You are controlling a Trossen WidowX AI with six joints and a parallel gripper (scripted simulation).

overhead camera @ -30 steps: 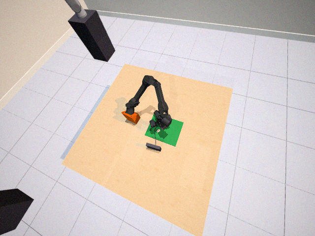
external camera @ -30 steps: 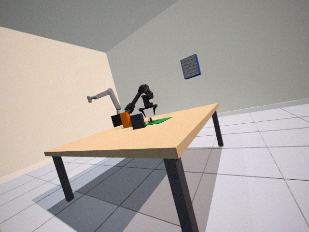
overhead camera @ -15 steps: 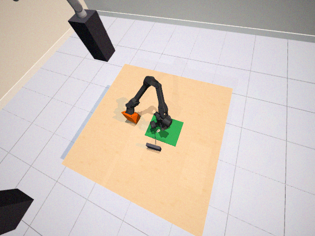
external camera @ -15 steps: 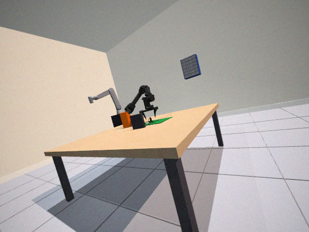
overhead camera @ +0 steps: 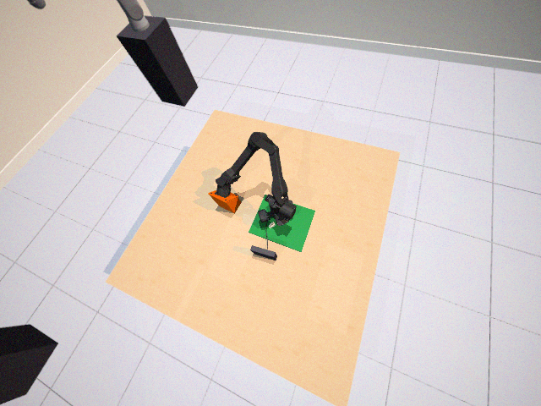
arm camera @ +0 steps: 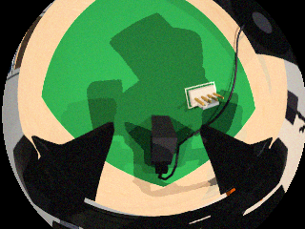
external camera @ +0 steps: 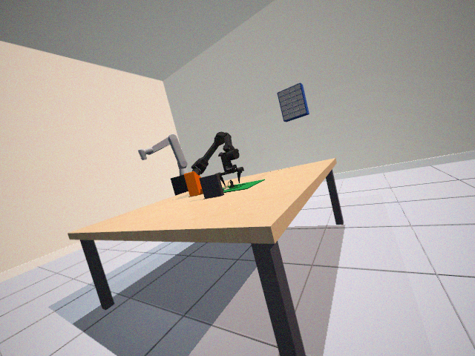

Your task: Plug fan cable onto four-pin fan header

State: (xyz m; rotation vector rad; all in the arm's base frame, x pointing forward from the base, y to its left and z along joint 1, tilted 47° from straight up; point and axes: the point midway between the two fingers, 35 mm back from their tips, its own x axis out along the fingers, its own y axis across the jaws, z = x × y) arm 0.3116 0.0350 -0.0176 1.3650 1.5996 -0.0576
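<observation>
Right now the four-pin fan header is 5 cm to the right of my gripper tip, 2 cm below it and 1 cm behind it. Also, from my gripper tip: green board: 3 cm below, 3 cm ahead, 2 cm to the right; then black fan: 21 cm to the right, 4 cm above, 1 cm ahead; then black fan plug: 1 cm to the left, 1 cm behind, 1 cm above.
</observation>
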